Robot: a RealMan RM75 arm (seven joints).
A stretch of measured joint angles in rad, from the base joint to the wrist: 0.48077 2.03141 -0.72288 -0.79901 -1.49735 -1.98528 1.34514; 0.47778 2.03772 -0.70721 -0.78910 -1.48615 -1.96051 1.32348; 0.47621 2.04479 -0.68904 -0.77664 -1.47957 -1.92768 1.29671; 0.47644 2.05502 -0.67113 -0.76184 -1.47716 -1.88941 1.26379; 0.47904 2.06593 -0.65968 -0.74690 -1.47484 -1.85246 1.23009; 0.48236 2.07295 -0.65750 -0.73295 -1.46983 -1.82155 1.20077; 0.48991 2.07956 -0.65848 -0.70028 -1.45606 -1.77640 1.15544; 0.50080 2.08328 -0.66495 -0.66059 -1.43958 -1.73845 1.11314; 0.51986 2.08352 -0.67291 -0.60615 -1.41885 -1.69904 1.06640
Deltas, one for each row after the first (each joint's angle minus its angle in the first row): -0.00299 0.00631 0.01567 0.00991 0.01120 0.02477 -0.02166; -0.00456 0.01338 0.03384 0.02237 0.01778 0.05760 -0.04843; -0.00433 0.02361 0.05175 0.03717 0.02019 0.09587 -0.08135; -0.00173 0.03452 0.06320 0.05211 0.02251 0.13282 -0.11505; 0.00159 0.04154 0.06538 0.06606 0.02752 0.16373 -0.14437; 0.00914 0.04815 0.06440 0.09873 0.04129 0.20888 -0.18970; 0.02003 0.05187 0.05793 0.13842 0.05777 0.24683 -0.23200; 0.03909 0.05211 0.04997 0.19286 0.07850 0.28624 -0.27874
